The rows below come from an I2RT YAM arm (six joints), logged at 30 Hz.
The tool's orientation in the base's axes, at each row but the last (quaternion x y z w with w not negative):
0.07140 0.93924 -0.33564 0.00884
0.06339 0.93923 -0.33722 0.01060
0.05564 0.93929 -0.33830 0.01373
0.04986 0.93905 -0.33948 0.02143
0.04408 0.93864 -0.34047 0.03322
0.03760 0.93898 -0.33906 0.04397
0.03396 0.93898 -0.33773 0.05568
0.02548 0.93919 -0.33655 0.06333
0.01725 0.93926 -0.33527 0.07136
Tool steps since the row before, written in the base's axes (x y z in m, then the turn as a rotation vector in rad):
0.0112 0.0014 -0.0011 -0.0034 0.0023 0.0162
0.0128 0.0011 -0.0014 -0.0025 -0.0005 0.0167
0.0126 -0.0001 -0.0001 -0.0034 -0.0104 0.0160
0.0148 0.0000 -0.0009 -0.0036 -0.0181 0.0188
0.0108 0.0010 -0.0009 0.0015 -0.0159 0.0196
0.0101 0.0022 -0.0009 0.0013 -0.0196 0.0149
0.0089 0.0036 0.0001 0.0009 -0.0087 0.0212
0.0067 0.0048 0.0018 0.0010 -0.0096 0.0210
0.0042 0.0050 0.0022 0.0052 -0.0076 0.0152
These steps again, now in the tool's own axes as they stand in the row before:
-0.0108 0.0033 -0.0004 0.0026 -0.0089 -0.0139
-0.0125 0.0033 0.0001 0.0014 -0.0113 -0.0125
-0.0125 0.0014 0.0000 0.0014 -0.0185 -0.0057
-0.0146 0.0022 0.0008 0.0008 -0.0262 -0.0029
-0.0106 0.0025 0.0004 -0.0043 -0.0245 -0.0048
-0.0098 0.0033 -0.0001 -0.0037 -0.0243 0.0012
-0.0087 0.0036 -0.0016 -0.0038 -0.0200 -0.0106
-0.0069 0.0032 -0.0037 -0.0039 -0.0205 -0.0099
-0.0046 0.0028 -0.0043 -0.0072 -0.0150 -0.0062

